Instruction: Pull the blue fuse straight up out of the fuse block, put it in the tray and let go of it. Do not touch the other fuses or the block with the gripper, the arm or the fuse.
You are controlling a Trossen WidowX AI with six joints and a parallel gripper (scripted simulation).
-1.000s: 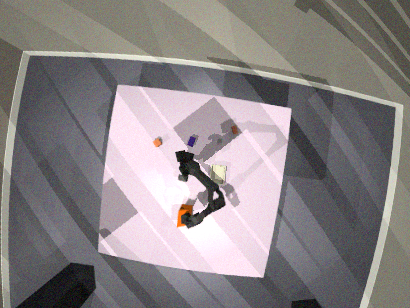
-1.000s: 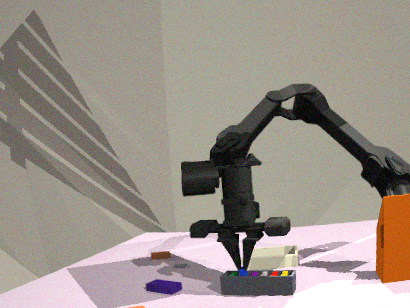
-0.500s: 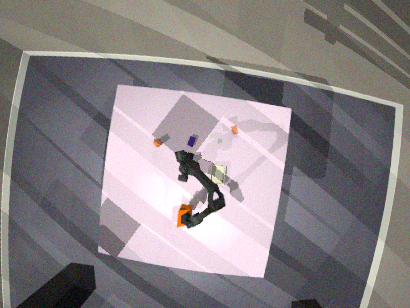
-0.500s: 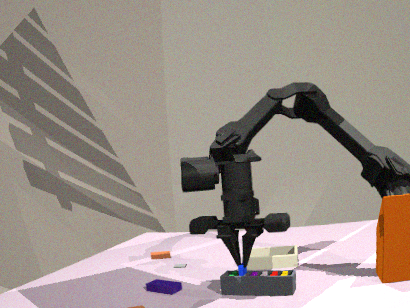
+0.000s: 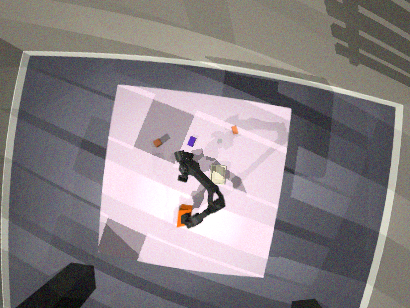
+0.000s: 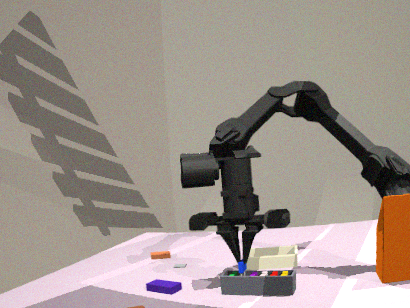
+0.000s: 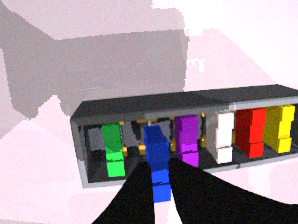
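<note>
Now: gripper tip 40 mm above the green fuse and 20 mm short of it. Round my gripper tip: purple block (170 mm ahead, 50 mm below, 30 mm to the right); blue fuse (10 mm below); purple fuse (40 mm below, 20 mm behind).
</note>
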